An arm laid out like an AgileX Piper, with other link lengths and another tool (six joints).
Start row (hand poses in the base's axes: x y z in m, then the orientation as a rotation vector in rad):
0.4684 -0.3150 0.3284 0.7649 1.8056 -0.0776
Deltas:
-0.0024 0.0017 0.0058 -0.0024 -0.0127 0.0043
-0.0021 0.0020 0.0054 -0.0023 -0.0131 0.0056
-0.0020 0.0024 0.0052 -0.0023 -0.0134 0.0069
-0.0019 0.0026 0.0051 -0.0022 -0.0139 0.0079
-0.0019 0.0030 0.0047 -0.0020 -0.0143 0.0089
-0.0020 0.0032 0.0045 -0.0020 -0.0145 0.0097
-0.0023 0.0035 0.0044 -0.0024 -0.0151 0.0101
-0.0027 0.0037 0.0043 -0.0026 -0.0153 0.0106
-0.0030 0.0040 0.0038 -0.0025 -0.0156 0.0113
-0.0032 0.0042 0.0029 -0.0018 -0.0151 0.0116
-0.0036 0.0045 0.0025 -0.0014 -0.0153 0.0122
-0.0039 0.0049 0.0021 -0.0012 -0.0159 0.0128
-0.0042 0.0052 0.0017 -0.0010 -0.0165 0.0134
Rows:
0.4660 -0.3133 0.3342 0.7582 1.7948 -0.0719
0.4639 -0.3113 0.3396 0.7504 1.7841 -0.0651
0.4619 -0.3089 0.3448 0.7414 1.7735 -0.0574
0.4600 -0.3063 0.3499 0.7316 1.7628 -0.0488
0.4581 -0.3033 0.3546 0.7210 1.7521 -0.0392
0.4561 -0.3001 0.3591 0.7097 1.7414 -0.0290
0.4538 -0.2966 0.3635 0.6977 1.7302 -0.0188
0.4511 -0.2929 0.3678 0.6851 1.7189 -0.0084
0.4481 -0.2889 0.3716 0.6720 1.7075 0.0027
0.4449 -0.2847 0.3745 0.6592 1.6967 0.0143
0.4413 -0.2802 0.3770 0.6462 1.6859 0.0267
0.4374 -0.2753 0.3791 0.6328 1.6746 0.0398
0.4332 -0.2701 0.3808 0.6190 1.6629 0.0537

